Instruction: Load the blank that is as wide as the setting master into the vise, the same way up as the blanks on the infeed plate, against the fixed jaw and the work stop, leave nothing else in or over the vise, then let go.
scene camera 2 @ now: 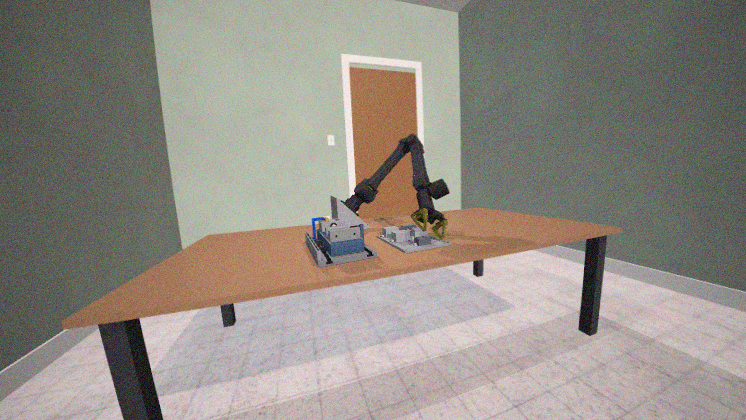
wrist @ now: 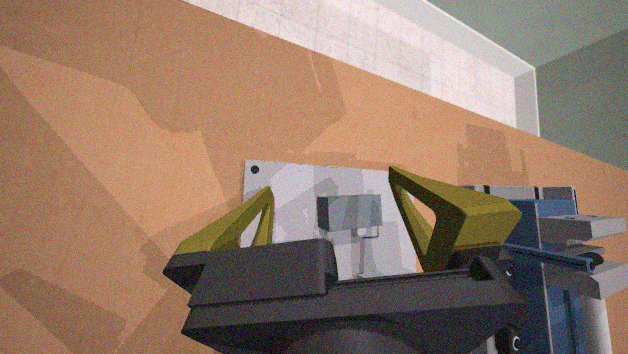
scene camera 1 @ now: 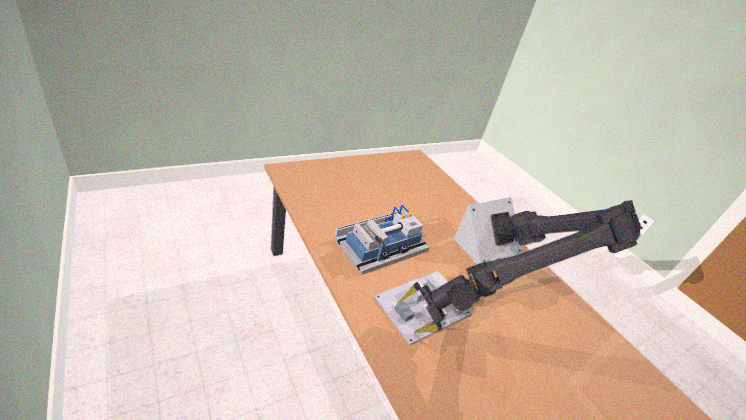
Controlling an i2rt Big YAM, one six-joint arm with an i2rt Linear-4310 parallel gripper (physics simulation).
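Places are measured from the arm's base along level axes (x back, y right, z up), in centimetres.
Pixels of known places: gripper, fingertip midpoint: (scene camera 2: 433, 235) (wrist: 328, 182) (scene camera 1: 405, 317); arm's base, origin of the base link: (scene camera 2: 348, 209) (scene camera 1: 500, 228).
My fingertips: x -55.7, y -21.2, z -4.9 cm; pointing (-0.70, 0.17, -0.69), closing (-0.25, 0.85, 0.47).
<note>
Ahead of a thing's pixels: the offset from my fingertips to its middle. "spot": to the spot under its first point.
My gripper (scene camera 1: 406, 318) (scene camera 2: 433, 234) (wrist: 328, 182) is open and empty, its yellow fingers spread above the infeed plate @(dx +10.5, dy +4.3, dz -3.6 cm) (scene camera 1: 388, 300) (scene camera 2: 412, 249) (wrist: 290, 175). A grey block @(dx +2.1, dy +3.4, dz -2.0 cm) (scene camera 1: 404, 311) (scene camera 2: 421, 240) (wrist: 352, 212) on the plate shows between the fingers in the wrist view. Paler blocks @(dx +9.9, dy +8.8, dz -1.4 cm) (scene camera 2: 400, 234) stand behind it, partly hidden by the gripper in the other views. The blue vise @(dx +10.7, dy +33.5, dz +1.0 cm) (scene camera 1: 404, 242) (scene camera 2: 344, 246) (wrist: 525, 220) stands beside the plate. Its grey jaws (scene camera 1: 363, 235) (wrist: 575, 226) are a narrow gap apart, with no block visible there. I cannot tell which block is the setting master.
A blue bar @(spot: dx +4.5, dy +24.7, dz +3.5 cm) (wrist: 550, 256) runs across the vise's side near the jaws. Thin blue bent parts @(spot: dx +17.9, dy +37.9, dz +7.0 cm) (scene camera 1: 399, 210) rise at its rear. The arm's grey slanted mount (scene camera 1: 477, 234) stands behind the vise. The table's edge (scene camera 1: 334, 297) lies just beyond the plate.
</note>
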